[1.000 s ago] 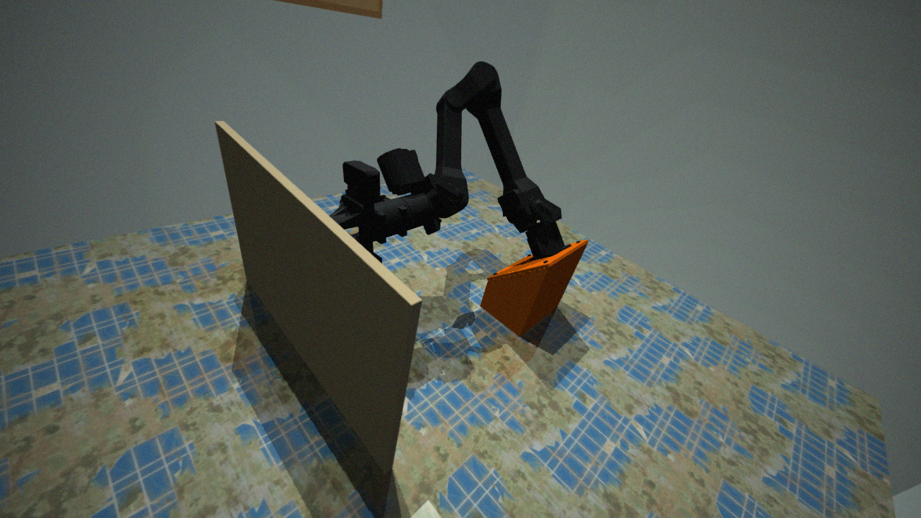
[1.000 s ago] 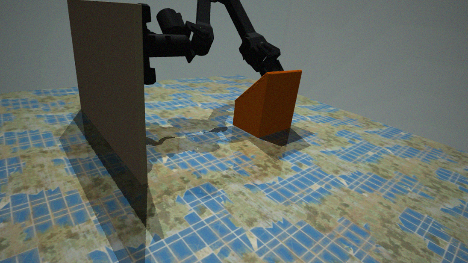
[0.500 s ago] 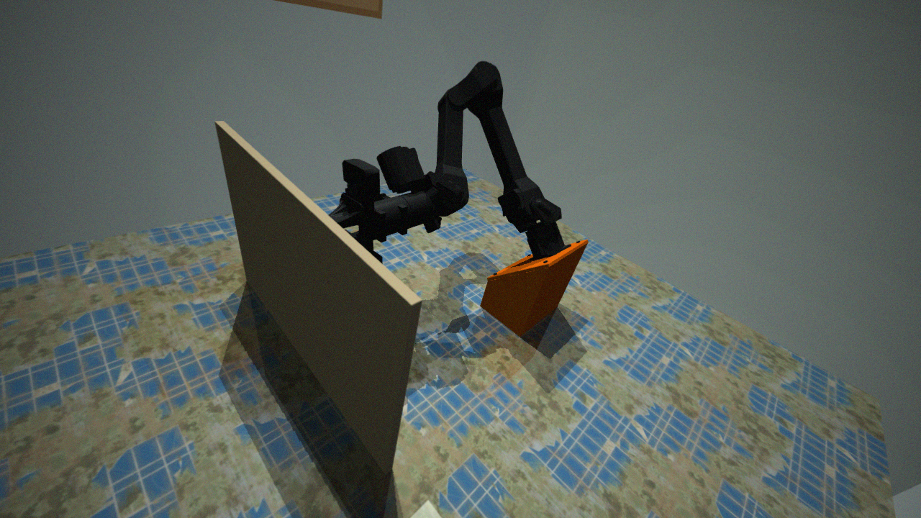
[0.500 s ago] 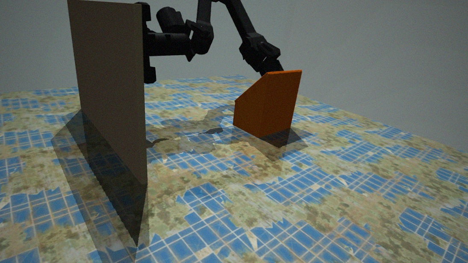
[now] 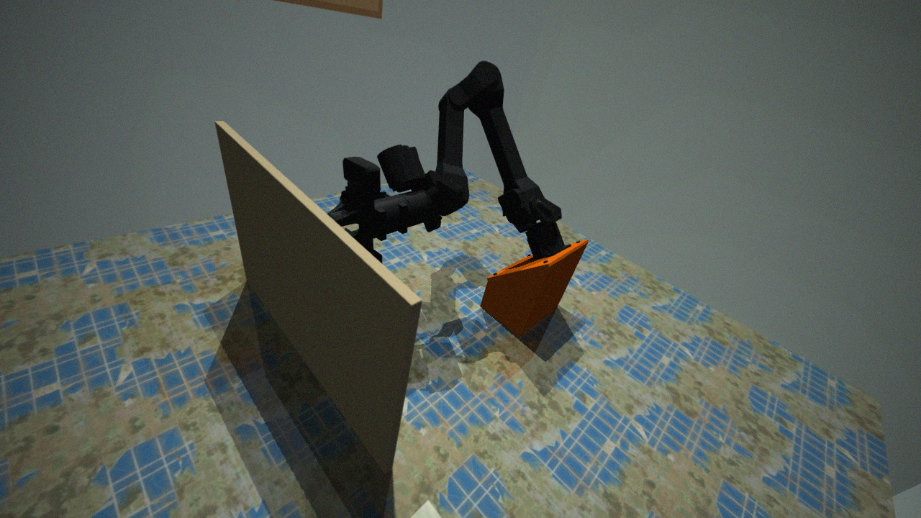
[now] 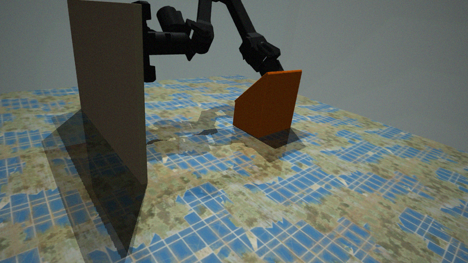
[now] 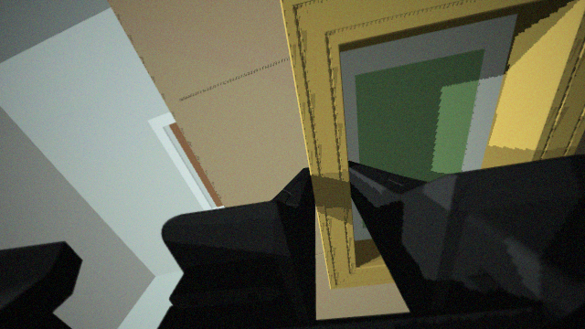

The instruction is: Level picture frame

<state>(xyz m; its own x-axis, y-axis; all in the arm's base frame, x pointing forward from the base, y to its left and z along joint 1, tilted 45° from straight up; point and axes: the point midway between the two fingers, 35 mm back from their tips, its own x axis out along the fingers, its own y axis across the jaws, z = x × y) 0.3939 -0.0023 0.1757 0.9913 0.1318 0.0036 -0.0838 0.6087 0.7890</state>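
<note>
My gripper tip is now 1 cm to the right of the picture frame and 5 cm above it. Also, from my gripper tip: wall panel: 2 cm ahead, 1 cm to the left, 7 cm below.
</note>
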